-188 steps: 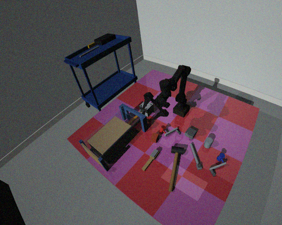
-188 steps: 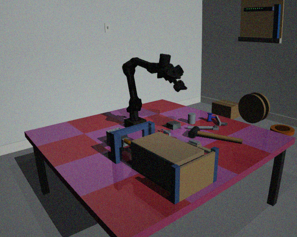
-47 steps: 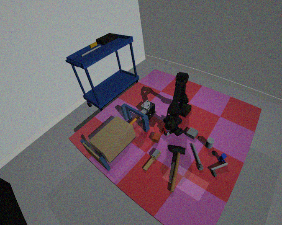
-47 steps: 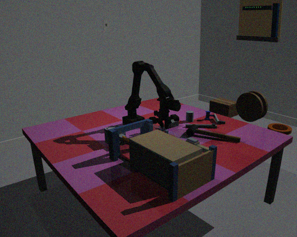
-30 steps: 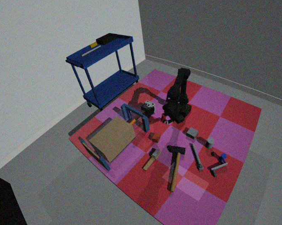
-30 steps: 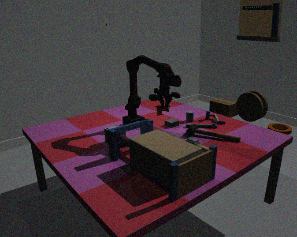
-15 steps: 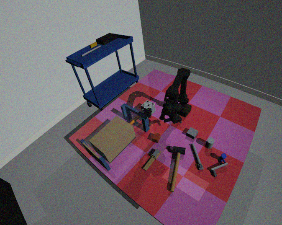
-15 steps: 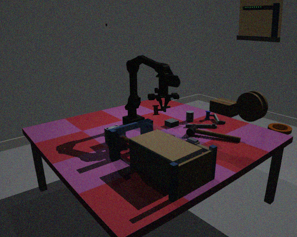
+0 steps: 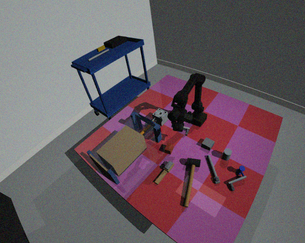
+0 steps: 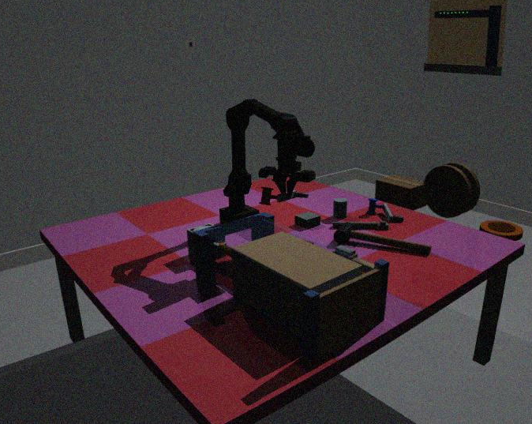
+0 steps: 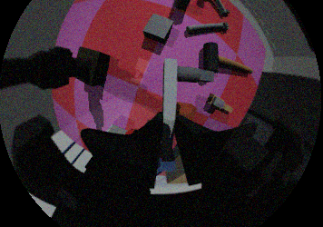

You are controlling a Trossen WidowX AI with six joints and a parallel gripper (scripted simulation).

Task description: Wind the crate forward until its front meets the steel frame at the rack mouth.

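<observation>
My gripper tip is now 1 cm to the left of the red-knobbed winch handle and 1 cm below it. From my gripper tip the other things lie so: frame (26 cm to the right, 7 cm ahead, 6 cm below); red knob (6 cm to the right, 2 cm behind, 2 cm above); grey block (18 cm to the left, 15 cm below, 10 cm behind).
</observation>
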